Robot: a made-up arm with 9 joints. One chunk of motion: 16 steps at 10 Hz.
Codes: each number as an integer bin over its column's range. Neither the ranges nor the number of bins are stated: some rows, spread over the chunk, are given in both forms.
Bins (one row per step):
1: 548 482 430 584 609 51
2: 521 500 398 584 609 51
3: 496 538 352 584 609 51
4: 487 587 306 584 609 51
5: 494 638 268 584 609 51
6: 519 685 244 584 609 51
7: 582 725 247 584 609 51
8: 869 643 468 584 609 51
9: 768 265 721 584 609 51
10: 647 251 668 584 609 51
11: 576 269 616 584 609 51
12: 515 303 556 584 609 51
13: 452 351 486 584 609 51
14: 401 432 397 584 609 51
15: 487 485 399 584 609 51
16: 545 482 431 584 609 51
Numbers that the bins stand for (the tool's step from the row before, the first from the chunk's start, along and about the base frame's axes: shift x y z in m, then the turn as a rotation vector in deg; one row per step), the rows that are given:
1: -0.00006 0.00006 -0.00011 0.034 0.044 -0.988
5: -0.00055 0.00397 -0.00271 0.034 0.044 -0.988
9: 0.00192 -0.00537 0.00455 0.034 0.044 -0.988
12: -0.00036 -0.00442 0.00190 0.034 0.044 -0.988
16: -0.00009 0.00006 -0.00010 0.034 0.044 -0.988
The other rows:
2: -0.00031 0.00051 -0.00063 0.034 0.044 -0.988
3: -0.00053 0.00146 -0.00136 0.034 0.044 -0.988
4: -0.00061 0.00269 -0.00210 0.034 0.044 -0.988
6: -0.00032 0.00514 -0.00309 0.034 0.044 -0.988
7: 0.00024 0.00614 -0.00304 0.034 0.044 -0.988
8: 0.00283 0.00409 0.00050 0.034 0.044 -0.988
10: 0.00083 -0.00572 0.00370 0.034 0.044 -0.988
11: 0.00019 -0.00527 0.00287 0.034 0.044 -0.988
13: -0.00093 -0.00322 0.00078 0.034 0.044 -0.988
14: -0.00139 -0.00119 -0.00064 0.034 0.044 -0.988
15: -0.00061 0.00014 -0.00061 0.034 0.044 -0.988

